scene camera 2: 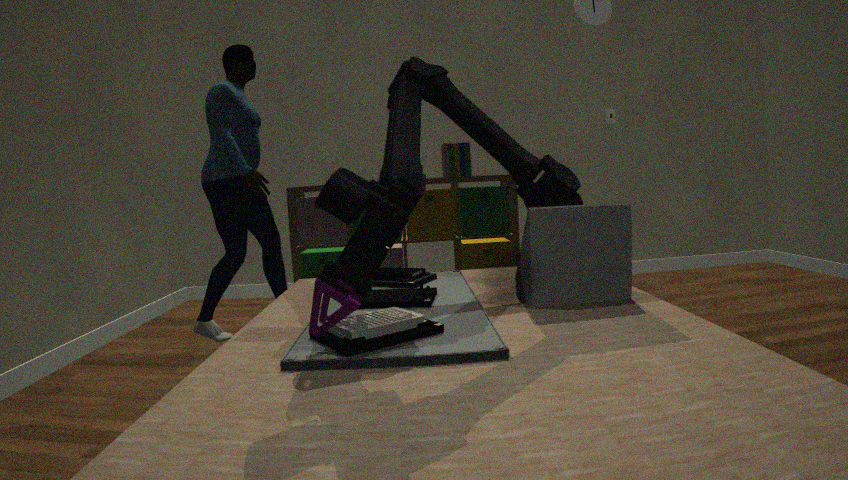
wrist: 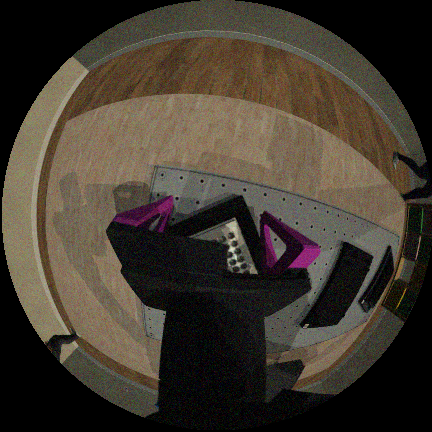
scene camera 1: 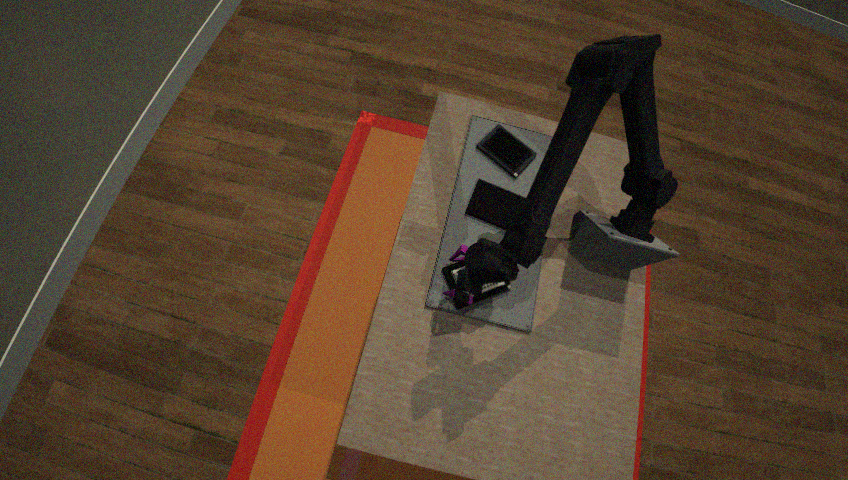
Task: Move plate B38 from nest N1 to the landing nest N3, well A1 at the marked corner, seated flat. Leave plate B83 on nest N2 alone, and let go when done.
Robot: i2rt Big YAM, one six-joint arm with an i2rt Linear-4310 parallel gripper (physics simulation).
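Note:
The pale plate with rows of wells, taken as B38, (scene camera 1: pixel 495 287) (scene camera 2: pixel 380 321) (wrist: pixel 234 250) sits in the black nest (scene camera 2: pixel 352 346) (wrist: pixel 246 215) at the near end of the grey base board. My gripper (scene camera 1: pixel 459 274) (scene camera 2: pixel 321 325) (wrist: pixel 218 207) is open, low over this nest, with its magenta fingers on opposite sides of it and nothing gripped. The gripper body hides much of the plate. A dark middle nest (scene camera 1: pixel 493 202) (wrist: pixel 340 285) and a dark far nest (scene camera 1: pixel 505 149) (wrist: pixel 379 280) stand farther along. Labels are unreadable; I cannot tell where dark plate B83 is.
The grey base board (scene camera 1: pixel 511 318) (scene camera 2: pixel 476 352) (wrist: pixel 190 187) lies on the wooden table (scene camera 1: pixel 535 404) (scene camera 2: pixel 535 422). The grey arm base (scene camera 1: pixel 612 246) (scene camera 2: pixel 580 255) stands to its right. A person (scene camera 2: pixel 232 145) stands beyond the table, left of a shelf unit (scene camera 2: pixel 292 237).

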